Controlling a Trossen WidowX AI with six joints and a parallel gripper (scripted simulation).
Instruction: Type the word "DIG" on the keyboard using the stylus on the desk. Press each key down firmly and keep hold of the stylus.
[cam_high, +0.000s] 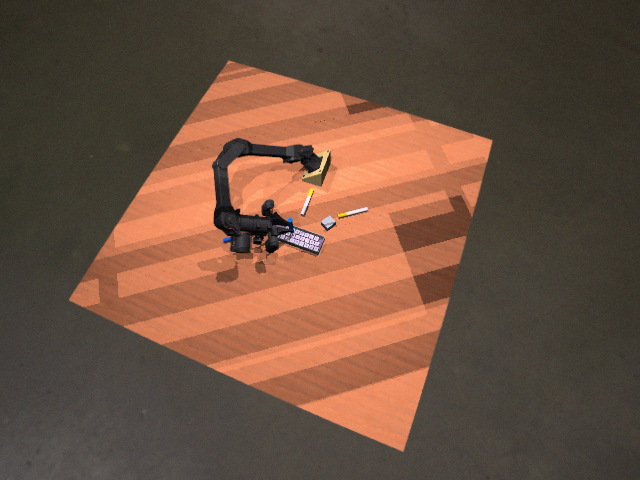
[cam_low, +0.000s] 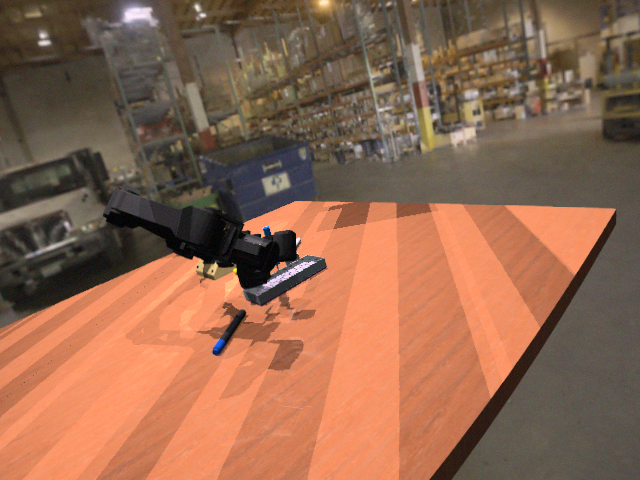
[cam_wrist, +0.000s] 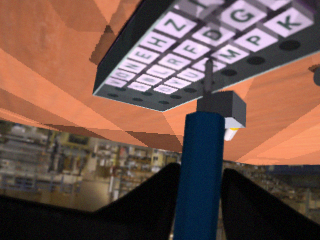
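Now: the blue stylus 10 mm below my gripper tip. Round my gripper tip: D key 70 mm below; grey cube 80 mm behind, 120 mm to the left, 70 mm below; black pen 50 mm ahead, 220 mm to the right, 80 mm below.
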